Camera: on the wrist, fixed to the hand. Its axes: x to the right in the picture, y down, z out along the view.
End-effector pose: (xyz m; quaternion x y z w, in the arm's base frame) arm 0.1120 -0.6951 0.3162 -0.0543 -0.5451 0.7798 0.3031
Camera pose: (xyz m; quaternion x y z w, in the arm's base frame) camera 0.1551 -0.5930 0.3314 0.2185 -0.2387 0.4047 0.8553
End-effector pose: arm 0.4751 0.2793 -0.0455 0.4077 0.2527 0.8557 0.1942
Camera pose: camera 0.3924 0.3086 -0.1149 -0.0322 0.6159 0.5067 0.6024
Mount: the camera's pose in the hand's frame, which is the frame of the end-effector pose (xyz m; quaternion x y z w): 0.0231 -0.0539 -0.0953 0.1471 0.2015 -0.6763 0.6931
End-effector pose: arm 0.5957 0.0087 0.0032 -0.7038 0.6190 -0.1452 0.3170
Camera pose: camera 0.5852 -0.0372 0.1047 -0.8305 -0.0044 -0.5479 0.1003
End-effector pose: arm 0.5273 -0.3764 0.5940 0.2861 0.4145 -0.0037 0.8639
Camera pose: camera 0.4613 -0.3687 0.5040 0.0458 0.6543 -0.5901 0.4707
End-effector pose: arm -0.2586 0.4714 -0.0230 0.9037 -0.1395 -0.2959 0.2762
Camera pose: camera -0.1774 0.5451 -0.0009 -0.8210 -0.5266 0.1893 0.1135
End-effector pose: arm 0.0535 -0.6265 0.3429 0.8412 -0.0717 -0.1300 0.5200
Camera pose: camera 0.1027 -0.5266 0.3320 0.7342 0.6048 -0.2617 0.1632
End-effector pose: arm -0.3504 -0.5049 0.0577 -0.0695 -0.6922 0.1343 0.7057
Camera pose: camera -0.2504 -0.5414 0.0921 0.4967 -0.3648 -0.2964 0.7296
